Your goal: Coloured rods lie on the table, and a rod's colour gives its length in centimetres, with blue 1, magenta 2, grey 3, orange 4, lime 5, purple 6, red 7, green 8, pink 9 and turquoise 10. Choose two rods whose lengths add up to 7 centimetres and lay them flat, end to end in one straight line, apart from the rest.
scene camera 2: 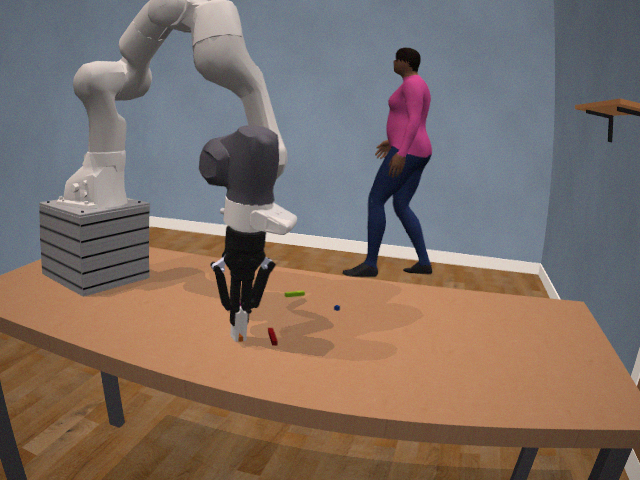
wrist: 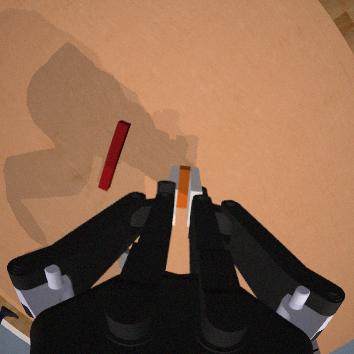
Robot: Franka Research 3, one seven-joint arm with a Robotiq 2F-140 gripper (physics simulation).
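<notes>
My gripper (scene camera 2: pixel 238 330) (wrist: pixel 183 180) is shut on the orange rod (scene camera 2: pixel 240 337) (wrist: pixel 183 189), low at the table; the rod lies lengthwise between the pale fingertips. The red rod (scene camera 2: pixel 272 336) (wrist: pixel 115 156) lies flat beside the gripper, to the right in the scene view and to the left in the wrist view. The lime rod (scene camera 2: pixel 294 293) lies farther back, and the small blue rod (scene camera 2: pixel 337 307) lies to its right. A bit of the grey rod (wrist: pixel 125 258) shows behind the left finger linkage in the wrist view. The magenta rod is almost wholly hidden behind the fingers in the scene view.
The wooden table (scene camera 2: pixel 465 361) carries the rods. The arm's ribbed grey base block (scene camera 2: pixel 113 248) stands at its left end. A person in a pink top (scene camera 2: pixel 410 118) stands behind the table. A wall shelf (scene camera 2: pixel 612 106) is at the far right.
</notes>
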